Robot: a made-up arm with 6 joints.
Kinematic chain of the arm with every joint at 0, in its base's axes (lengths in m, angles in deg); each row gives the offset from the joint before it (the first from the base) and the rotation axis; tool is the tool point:
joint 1: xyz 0 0 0.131 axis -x
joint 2: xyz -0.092 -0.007 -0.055 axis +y
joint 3: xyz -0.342 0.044 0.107 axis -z
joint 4: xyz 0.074 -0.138 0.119 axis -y
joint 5: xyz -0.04 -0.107 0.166 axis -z
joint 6: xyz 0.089 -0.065 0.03 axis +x
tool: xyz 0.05 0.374 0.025
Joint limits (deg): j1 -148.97..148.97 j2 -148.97..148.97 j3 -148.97..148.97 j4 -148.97..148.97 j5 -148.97..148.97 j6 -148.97..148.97
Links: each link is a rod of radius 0.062 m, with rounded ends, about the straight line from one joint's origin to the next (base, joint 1, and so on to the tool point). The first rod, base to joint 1, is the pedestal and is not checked.
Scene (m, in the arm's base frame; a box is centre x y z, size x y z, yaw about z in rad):
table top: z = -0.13
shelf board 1: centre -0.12 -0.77 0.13 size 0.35 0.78 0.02 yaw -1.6
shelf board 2: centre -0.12 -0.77 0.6 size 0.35 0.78 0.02 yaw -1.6
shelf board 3: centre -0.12 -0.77 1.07 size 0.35 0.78 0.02 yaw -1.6
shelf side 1: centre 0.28 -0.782 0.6 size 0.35 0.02 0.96 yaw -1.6
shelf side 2: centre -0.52 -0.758 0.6 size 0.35 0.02 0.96 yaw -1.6
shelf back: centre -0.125 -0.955 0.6 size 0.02 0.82 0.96 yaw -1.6
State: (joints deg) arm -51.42 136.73 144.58 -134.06 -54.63 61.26
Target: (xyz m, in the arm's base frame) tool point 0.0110 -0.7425 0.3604
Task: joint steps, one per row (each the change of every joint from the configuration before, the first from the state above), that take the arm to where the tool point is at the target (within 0.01 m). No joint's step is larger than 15 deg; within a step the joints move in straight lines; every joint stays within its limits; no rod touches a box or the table.
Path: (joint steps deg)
1: 10.70 3.30 -1.18 10.28 4.49 -12.40
2: 10.70 3.31 -1.18 10.28 4.49 -12.40
3: 10.70 3.30 -1.18 10.28 4.49 -12.40
4: -3.46 -7.42 -3.18 -11.44 6.66 -0.22
5: -3.46 -7.42 -3.19 -11.44 6.65 -0.23
6: -3.47 -7.41 -3.18 -11.43 6.65 -0.22
7: -3.46 -7.42 -3.18 -11.44 6.65 -0.22
8: -6.87 -2.54 3.96 4.87 -10.05 11.87
9: -6.87 -2.54 3.95 4.86 -10.06 11.87
10: -6.87 -2.53 3.96 4.87 -10.05 11.87
11: -6.87 -2.54 3.96 4.86 -10.05 11.87

